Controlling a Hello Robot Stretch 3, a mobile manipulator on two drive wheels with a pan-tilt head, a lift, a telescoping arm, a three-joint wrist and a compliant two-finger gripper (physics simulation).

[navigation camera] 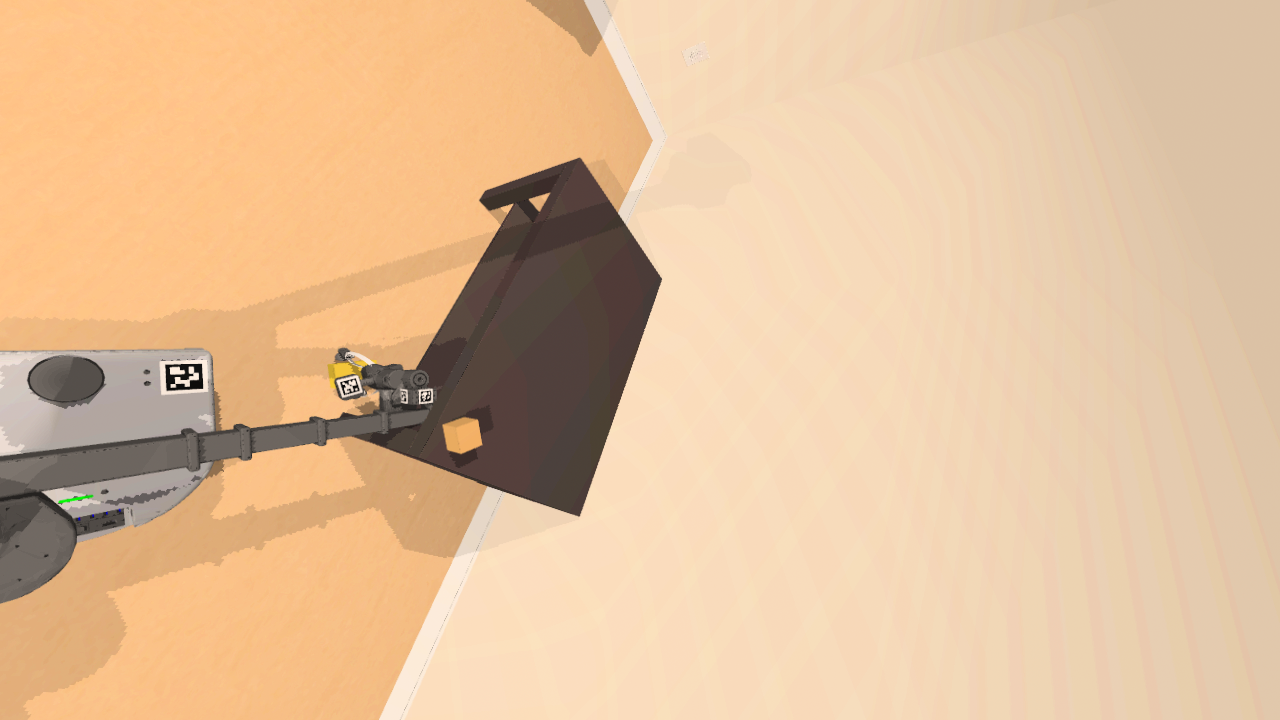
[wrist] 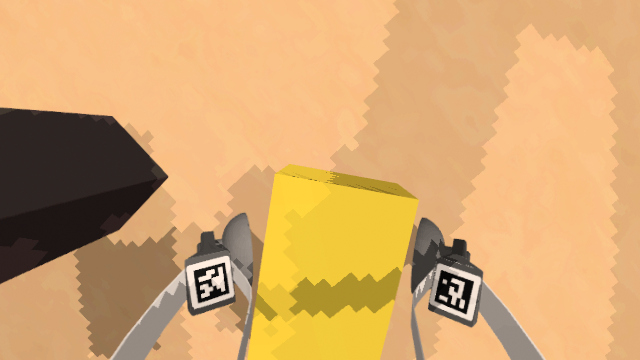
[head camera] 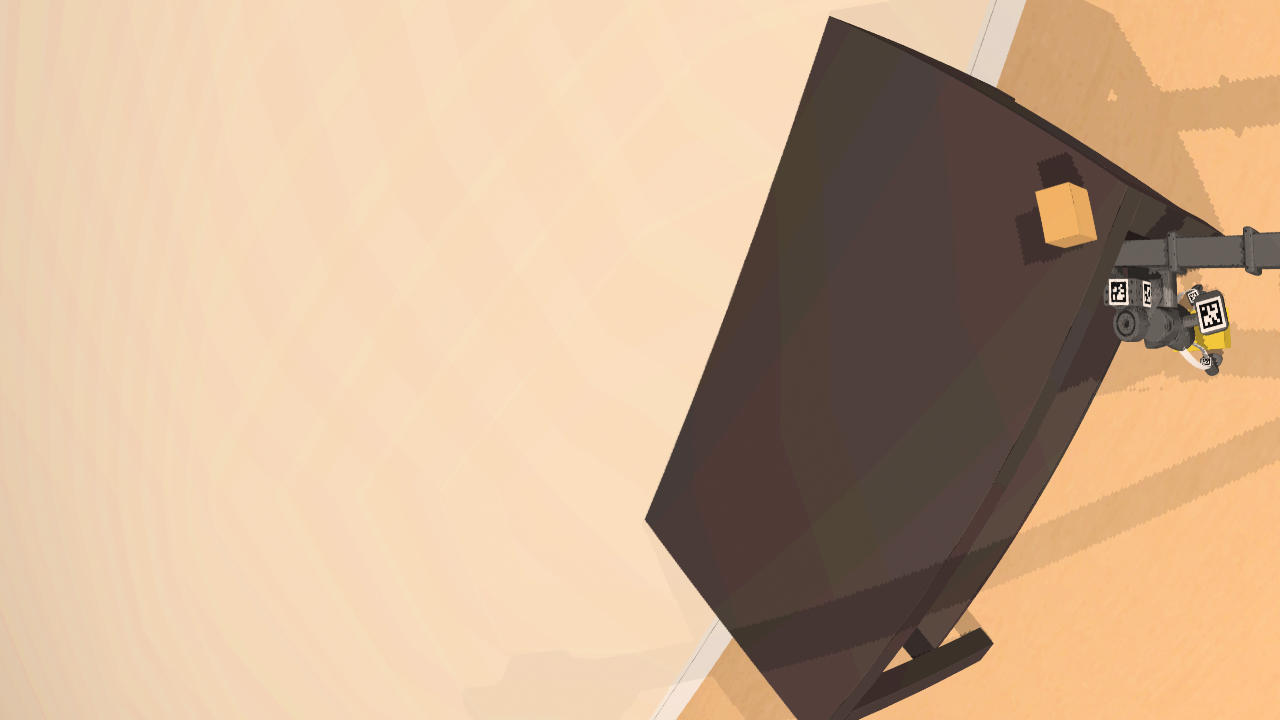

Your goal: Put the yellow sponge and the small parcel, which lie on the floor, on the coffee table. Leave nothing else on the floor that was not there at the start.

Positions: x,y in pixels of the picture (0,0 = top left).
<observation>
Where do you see a dark brown coffee table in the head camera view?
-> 904,361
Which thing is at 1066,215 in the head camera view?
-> A tan parcel.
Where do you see a dark brown coffee table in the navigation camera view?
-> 538,347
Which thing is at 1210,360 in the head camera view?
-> My gripper.
</observation>
